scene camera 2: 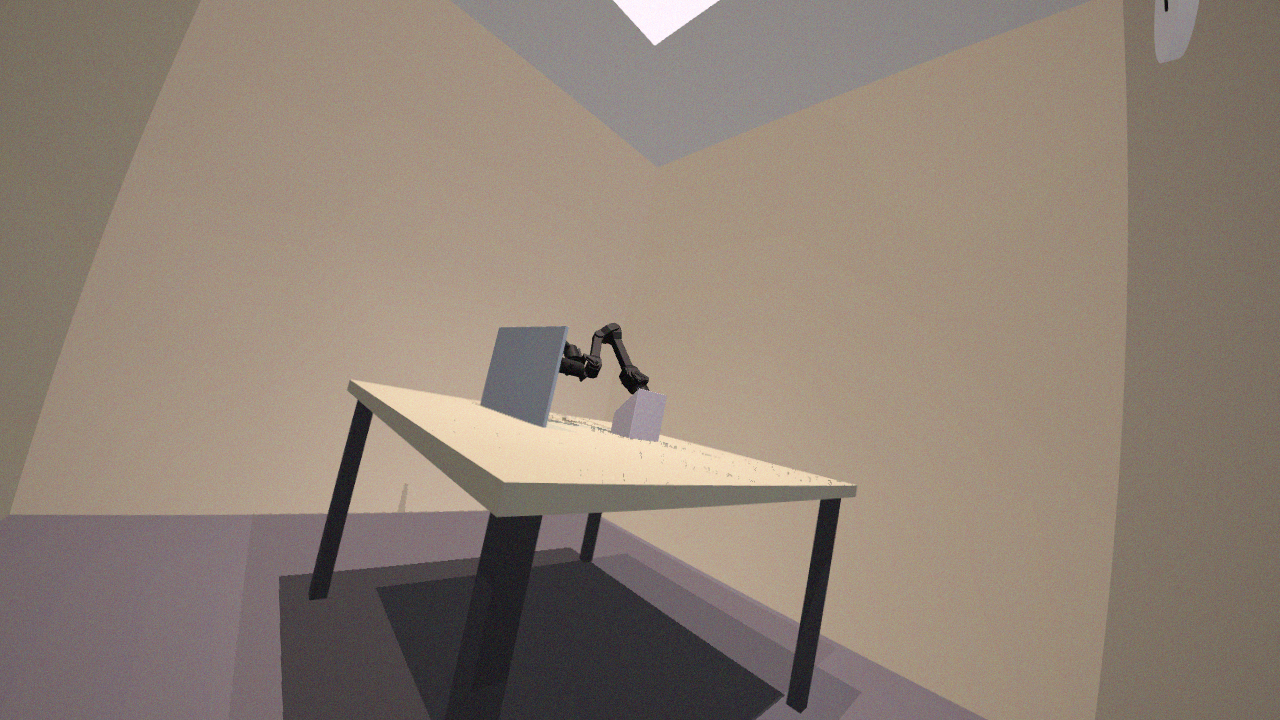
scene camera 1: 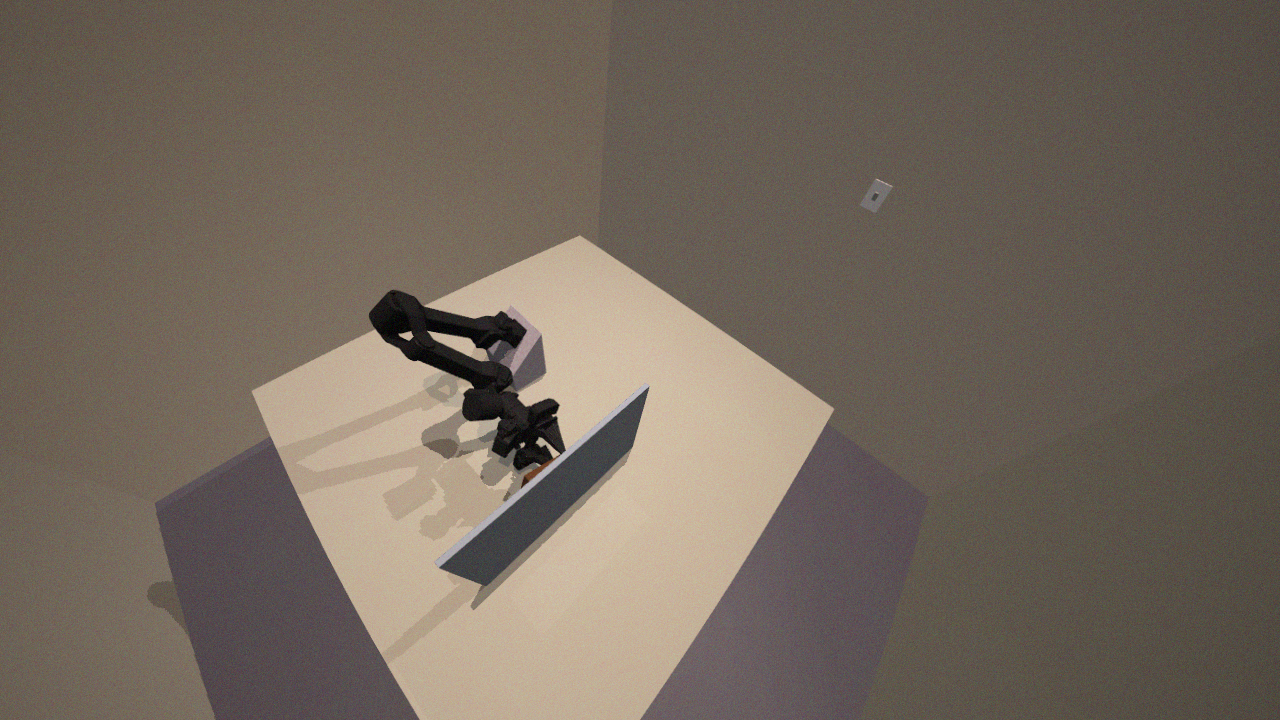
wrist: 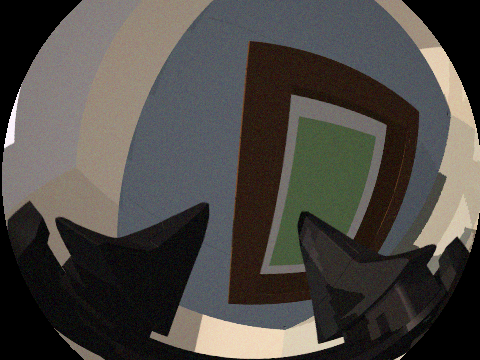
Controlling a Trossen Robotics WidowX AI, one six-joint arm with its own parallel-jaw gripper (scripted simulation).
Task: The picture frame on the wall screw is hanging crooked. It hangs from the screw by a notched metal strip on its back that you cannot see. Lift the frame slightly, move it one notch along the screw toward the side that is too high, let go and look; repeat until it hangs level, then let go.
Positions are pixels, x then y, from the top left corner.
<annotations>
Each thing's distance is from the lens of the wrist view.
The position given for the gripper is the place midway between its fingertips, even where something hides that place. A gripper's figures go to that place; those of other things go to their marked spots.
gripper (wrist: pixel 254 215): 0.10 m
picture frame (wrist: pixel 316 135): 0.10 m
wall panel (wrist: pixel 183 152): 0.12 m
</annotations>
